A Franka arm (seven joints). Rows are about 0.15 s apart.
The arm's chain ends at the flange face. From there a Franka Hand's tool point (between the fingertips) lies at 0.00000 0.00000 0.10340 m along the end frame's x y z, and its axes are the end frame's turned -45 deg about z.
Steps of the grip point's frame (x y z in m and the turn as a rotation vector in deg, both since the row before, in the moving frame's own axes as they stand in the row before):
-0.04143 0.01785 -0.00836 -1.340 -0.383 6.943
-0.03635 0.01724 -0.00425 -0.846 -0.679 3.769
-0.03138 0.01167 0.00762 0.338 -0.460 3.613
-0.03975 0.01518 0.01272 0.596 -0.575 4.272
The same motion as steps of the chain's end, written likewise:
-0.01776 0.03965 -0.00833 -1.218 0.677 6.943
-0.01366 0.03594 -0.00423 -1.078 0.118 3.769
-0.01291 0.03032 0.00763 -0.086 -0.564 3.613
-0.01588 0.03892 0.01273 0.015 -0.828 4.272

